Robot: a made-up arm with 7 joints. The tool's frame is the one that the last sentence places.
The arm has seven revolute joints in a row. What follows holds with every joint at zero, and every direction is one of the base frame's. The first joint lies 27.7 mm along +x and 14.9 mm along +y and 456.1 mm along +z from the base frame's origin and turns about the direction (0, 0.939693, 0.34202), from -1.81 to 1.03 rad. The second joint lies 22.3 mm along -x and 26.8 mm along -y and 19.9 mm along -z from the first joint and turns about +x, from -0.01 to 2.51 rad. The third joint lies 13.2 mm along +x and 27.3 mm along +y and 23.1 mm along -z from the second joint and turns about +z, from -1.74 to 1.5 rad. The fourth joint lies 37.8 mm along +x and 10 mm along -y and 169.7 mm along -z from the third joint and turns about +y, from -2.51 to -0.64 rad. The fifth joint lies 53.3 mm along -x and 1.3 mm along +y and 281.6 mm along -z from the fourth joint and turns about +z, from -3.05 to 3.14 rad. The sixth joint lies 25.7 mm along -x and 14.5 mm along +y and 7.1 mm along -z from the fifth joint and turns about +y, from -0.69 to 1.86 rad. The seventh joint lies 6.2 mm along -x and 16.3 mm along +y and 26 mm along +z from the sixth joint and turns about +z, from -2.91 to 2.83 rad. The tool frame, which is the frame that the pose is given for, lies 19.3 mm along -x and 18.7 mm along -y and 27.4 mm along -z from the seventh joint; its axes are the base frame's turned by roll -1.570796, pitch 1.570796 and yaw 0 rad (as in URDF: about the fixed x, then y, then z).
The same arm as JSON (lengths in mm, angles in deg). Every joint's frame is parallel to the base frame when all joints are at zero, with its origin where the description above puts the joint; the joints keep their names.
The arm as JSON. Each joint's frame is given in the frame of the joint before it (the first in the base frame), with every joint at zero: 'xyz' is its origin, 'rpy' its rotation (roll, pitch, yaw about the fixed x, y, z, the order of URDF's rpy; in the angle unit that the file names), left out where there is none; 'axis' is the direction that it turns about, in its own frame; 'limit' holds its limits. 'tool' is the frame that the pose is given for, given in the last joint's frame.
{"units": {"length": "mm", "angle": "deg"}, "joints": [{"name": "joint 1", "type": "revolute", "origin": {"xyz": [27.7, 14.9, 456.1]}, "axis": [0.0, 0.9397, 0.342], "limit": {"lower": -103.71, "upper": 59.01}}, {"name": "joint 2", "type": "revolute", "origin": {"xyz": [-22.3, -26.8, -19.9]}, "axis": [1.0, 0.0, 0.0], "limit": {"lower": -0.57, "upper": 143.81}}, {"name": "joint 3", "type": "revolute", "origin": {"xyz": [13.2, 27.3, -23.1]}, "axis": [0.0, 0.0, 1.0], "limit": {"lower": -99.69, "upper": 85.94}}, {"name": "joint 4", "type": "revolute", "origin": {"xyz": [37.8, -10.0, -169.7]}, "axis": [0.0, 1.0, 0.0], "limit": {"lower": -143.81, "upper": -36.67}}, {"name": "joint 5", "type": "revolute", "origin": {"xyz": [-53.3, 1.3, -281.6]}, "axis": [0.0, 0.0, 1.0], "limit": {"lower": -174.75, "upper": 179.91}}, {"name": "joint 6", "type": "revolute", "origin": {"xyz": [-25.7, 14.5, -7.1]}, "axis": [0.0, 1.0, 0.0], "limit": {"lower": -39.53, "upper": 106.57}}, {"name": "joint 7", "type": "revolute", "origin": {"xyz": [-6.2, 16.3, 26.0]}, "axis": [0.0, 0.0, 1.0], "limit": {"lower": -166.73, "upper": 162.15}}], "tool": {"origin": {"xyz": [-19.3, -18.7, -27.4], "rpy": [-90.0, 90.0, 0.0]}}}
